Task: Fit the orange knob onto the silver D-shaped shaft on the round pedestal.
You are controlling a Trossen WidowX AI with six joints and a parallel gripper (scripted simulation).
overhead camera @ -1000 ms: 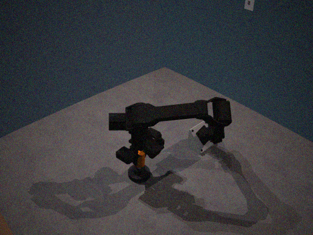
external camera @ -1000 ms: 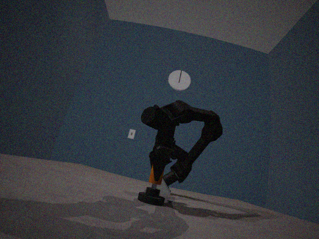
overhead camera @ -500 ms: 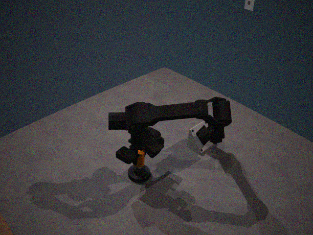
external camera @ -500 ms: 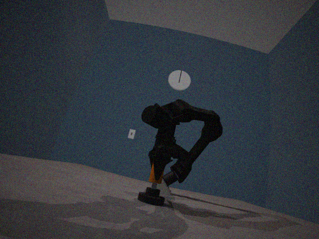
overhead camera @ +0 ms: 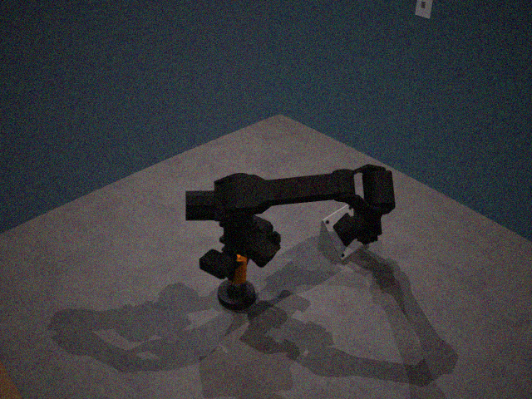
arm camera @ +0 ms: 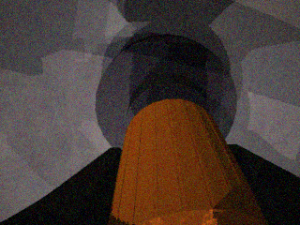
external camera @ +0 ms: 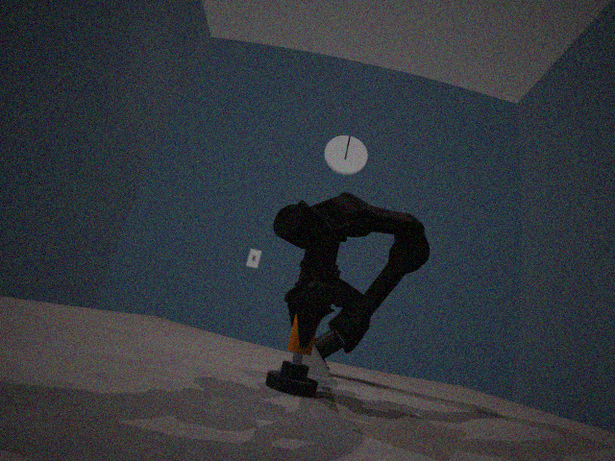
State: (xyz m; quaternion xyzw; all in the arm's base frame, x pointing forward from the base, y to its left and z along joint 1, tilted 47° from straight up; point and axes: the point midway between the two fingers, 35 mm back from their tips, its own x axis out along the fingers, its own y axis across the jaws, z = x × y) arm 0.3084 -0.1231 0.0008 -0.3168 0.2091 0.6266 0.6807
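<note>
Right now my gripper tip is 30 mm below the orange knob. From my gripper tip the other things lie so: round pedestal: 40 mm below.
</note>
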